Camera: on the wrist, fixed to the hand. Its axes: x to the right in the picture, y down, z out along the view.
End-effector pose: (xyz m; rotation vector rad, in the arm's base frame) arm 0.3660 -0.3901 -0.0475 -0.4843 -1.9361 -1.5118
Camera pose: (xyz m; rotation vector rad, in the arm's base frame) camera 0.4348 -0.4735 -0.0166 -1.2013 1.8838 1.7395
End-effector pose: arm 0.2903 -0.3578 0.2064 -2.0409 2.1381 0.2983
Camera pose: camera 0.2501 -0.3608 0.3113 -2.8754 0.0805 -0.1059
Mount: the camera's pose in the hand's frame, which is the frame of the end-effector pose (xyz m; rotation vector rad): -0.0224 0.0428 -0.1015 0.0762 0.0719 -1.5725
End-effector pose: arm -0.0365 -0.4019 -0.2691 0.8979 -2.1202 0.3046
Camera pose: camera 0.0027 -0.3108 -0.2161 2.1753 -0.8238 -0.3998
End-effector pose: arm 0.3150 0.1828 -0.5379 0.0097 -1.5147 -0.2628
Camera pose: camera 0.4214 0.2125 -0.5590 1.2790 -1.1419 -1.4093
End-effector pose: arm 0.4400 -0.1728 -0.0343 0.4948 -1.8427 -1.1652
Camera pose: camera 0.5418 -0.1892 0.0106 -2.1748 1.2015 1.9040
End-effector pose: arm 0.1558 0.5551 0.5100 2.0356 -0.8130 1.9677
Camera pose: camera 0.0475 0.5759 0.4883 1.5821 0.7626 1.0321
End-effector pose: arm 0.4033 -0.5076 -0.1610 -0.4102 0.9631 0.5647
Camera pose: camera 0.3011 -0.5370 -0.1974 -0.9507 0.4764 -0.9132
